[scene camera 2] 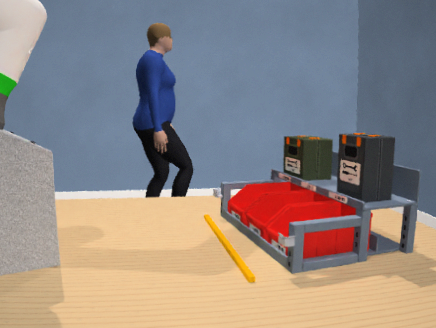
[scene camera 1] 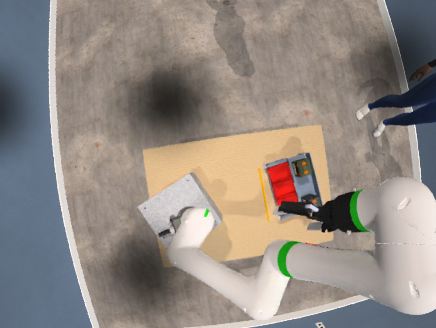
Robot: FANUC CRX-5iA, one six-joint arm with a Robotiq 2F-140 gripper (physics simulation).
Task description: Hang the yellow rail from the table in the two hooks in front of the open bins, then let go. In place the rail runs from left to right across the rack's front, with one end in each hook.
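Note:
The yellow rail lies flat on the table, apart from the rack and roughly parallel to its front. Red open bins stand side by side in the rack. In scene camera 2, a light hook is at the rack's near front corner and another hook at the far front corner. Both hooks are empty. My gripper is open and empty, seen from above over the rack's lower end in scene camera 1. It does not show in scene camera 2.
A green case and a dark grey case stand on the rack's rear shelf. A grey speckled block carries the arm's base at the table's left. A person stands beyond the table.

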